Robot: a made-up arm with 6 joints.
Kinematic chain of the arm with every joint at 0, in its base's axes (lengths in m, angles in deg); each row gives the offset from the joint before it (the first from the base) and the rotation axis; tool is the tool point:
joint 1: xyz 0 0 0.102 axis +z
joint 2: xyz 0 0.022 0 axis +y
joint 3: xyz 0 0 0.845 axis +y
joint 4: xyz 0 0 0.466 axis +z
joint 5: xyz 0 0 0 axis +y
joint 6: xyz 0 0 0.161 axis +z
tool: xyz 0 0 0
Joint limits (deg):
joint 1: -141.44..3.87
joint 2: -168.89..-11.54
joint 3: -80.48..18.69
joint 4: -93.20..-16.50
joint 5: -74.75..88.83
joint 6: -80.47..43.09
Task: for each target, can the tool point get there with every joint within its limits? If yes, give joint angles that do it. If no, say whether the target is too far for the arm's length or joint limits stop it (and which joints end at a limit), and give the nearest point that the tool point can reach.
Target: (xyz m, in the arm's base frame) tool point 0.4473 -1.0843 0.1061
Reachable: no: joint limits stop it (at a limit: joint 2, joint 3, joint 4) | nearest point 0.1462 -0.3544 -0.7766 | short by 1.184 m
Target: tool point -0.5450 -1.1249 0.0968
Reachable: no: joint limits stop it (at a limit: joint 1, joint 3, joint 4, joint 5) | nearest point -1.0132 -0.2076 0.0934 | short by 1.030 m
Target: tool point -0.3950 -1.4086 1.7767
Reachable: no: too far | nearest point -0.3712 -0.1572 1.4061 | short by 1.305 m
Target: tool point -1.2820 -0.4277 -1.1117
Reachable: no: too far | nearest point -1.0472 -0.1469 -0.8767 | short by 0.435 m
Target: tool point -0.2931 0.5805 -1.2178
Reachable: yes | joints -62.18 -152.65 -2.69 -86.76 3.69 -53.20
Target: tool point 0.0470 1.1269 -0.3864
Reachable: yes | joints -87.07 -87.91 -57.02 -49.58 -42.33 -0.87
